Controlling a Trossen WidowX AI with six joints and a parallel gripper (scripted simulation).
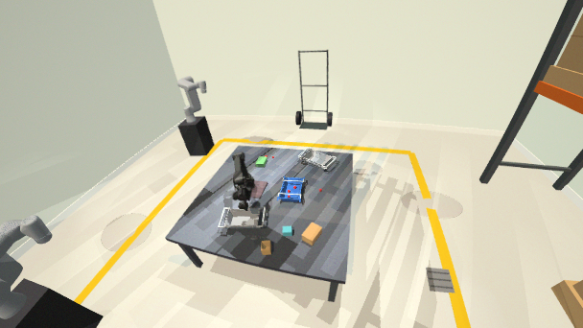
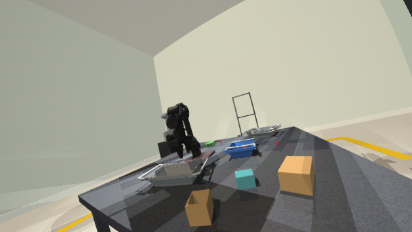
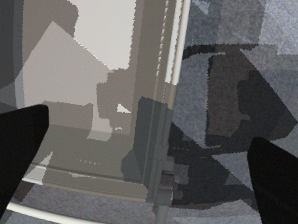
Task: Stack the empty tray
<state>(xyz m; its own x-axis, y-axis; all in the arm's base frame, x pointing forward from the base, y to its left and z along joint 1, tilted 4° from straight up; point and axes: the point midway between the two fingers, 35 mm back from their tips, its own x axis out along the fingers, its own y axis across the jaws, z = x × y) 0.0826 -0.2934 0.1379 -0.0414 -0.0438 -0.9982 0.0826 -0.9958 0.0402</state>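
The grey tray is 30 mm behind my gripper tip, 70 mm to the right of it and 60 mm below it. Round my gripper tip: orange box (470 mm ahead, 160 mm to the right, 70 mm below); then small box (190 mm ahead, 280 mm to the right, 80 mm below); then teal cube (300 mm ahead, 140 mm to the right, 80 mm below).
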